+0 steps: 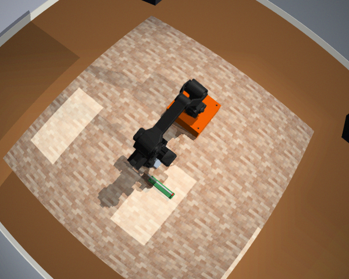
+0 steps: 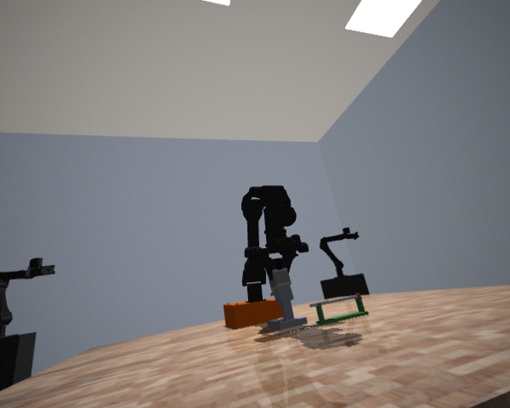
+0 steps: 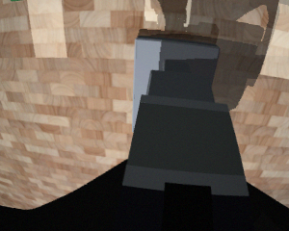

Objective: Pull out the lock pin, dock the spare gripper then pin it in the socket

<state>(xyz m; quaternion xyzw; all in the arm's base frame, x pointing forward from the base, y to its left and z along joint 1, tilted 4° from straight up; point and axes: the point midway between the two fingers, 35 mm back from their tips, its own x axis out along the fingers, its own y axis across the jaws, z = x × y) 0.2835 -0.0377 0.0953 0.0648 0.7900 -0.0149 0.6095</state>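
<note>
Now: the spare gripper right at my gripper tip. From my gripper tip the other things lie so: green rack: 11 cm ahead, 10 cm to the left, 10 cm below; then grey mount: 7 cm below.
</note>
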